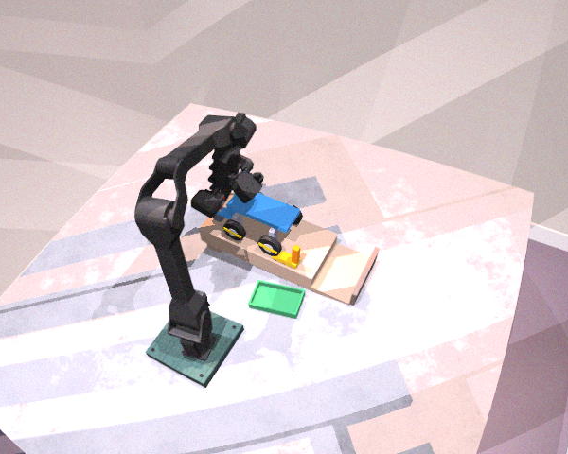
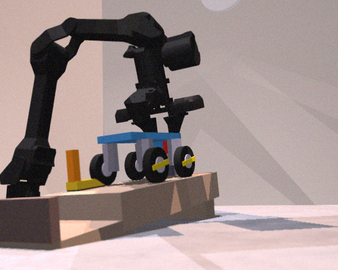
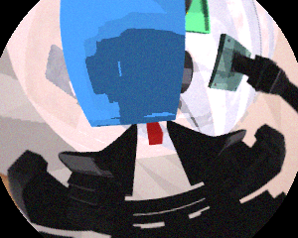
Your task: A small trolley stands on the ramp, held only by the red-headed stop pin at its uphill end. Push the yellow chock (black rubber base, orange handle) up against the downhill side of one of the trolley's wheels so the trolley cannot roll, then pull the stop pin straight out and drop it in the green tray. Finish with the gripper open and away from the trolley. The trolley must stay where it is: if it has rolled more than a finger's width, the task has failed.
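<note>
The red-headed stop pin is 10 mm below my gripper tip. From my gripper tip the other things lie so: yellow chock (70 mm behind, 190 mm to the right, 60 mm below); then raised lip (50 mm behind, 370 mm to the right, 110 mm below); then blue-topped trolley (110 mm to the right, 30 mm below).
</note>
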